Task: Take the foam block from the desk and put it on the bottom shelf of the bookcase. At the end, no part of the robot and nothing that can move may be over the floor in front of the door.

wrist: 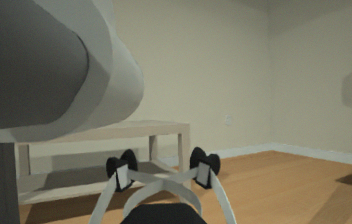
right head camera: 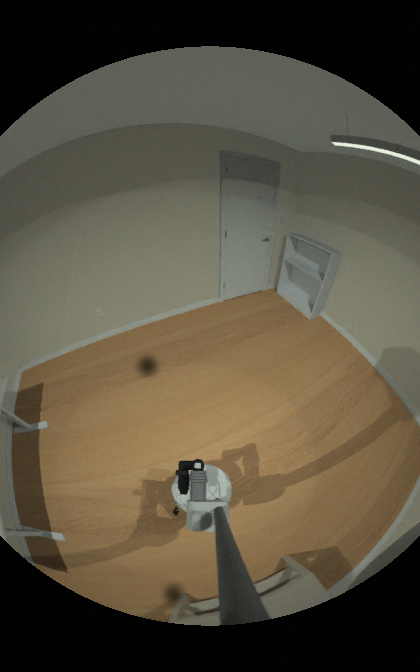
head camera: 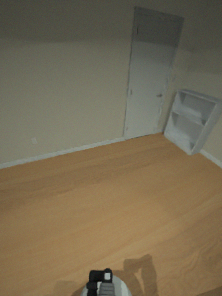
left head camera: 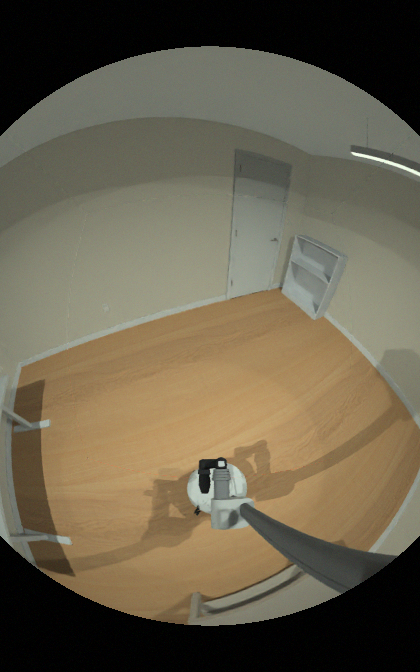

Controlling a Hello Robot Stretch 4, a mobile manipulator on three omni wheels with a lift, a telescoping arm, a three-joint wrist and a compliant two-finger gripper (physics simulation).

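Frame: origin at the robot's base, x down, y left, z ahead, level; millimetres.
Where they show: gripper, fingertip midpoint: (wrist: 163,161).
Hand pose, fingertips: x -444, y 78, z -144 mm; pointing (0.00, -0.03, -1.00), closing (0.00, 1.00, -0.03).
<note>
After its pixels a point has its place.
My gripper (wrist: 163,161) @(x -444, y 78, z -144 mm) is open in the wrist view, with no object between its fingertips. The foam block does not show in any view. The white bookcase (head camera: 206,129) @(x -555, y -1615, z 1985 mm) (left head camera: 334,284) (right head camera: 328,284) stands upright at the far right, against the right wall, with an upper and a bottom shelf. The closed door (head camera: 148,85) @(x -1091, y -595, z 2543 mm) (left head camera: 257,220) (right head camera: 247,220) is just left of it. White legs with long feet (left head camera: 56,538) (right head camera: 49,535) at the left edge may belong to the desk; its top is mostly cut off.
My round white base (left head camera: 240,480) (right head camera: 223,485) is low in the head views, well away from the door. A low pale table (wrist: 167,128) @(x -403, y 65, z -1027 mm) with a lower shelf stands behind the gripper in the wrist view. Walls with white baseboards bound the wooden floor (head camera: 100,200) @(x 28, y 135, z 946 mm).
</note>
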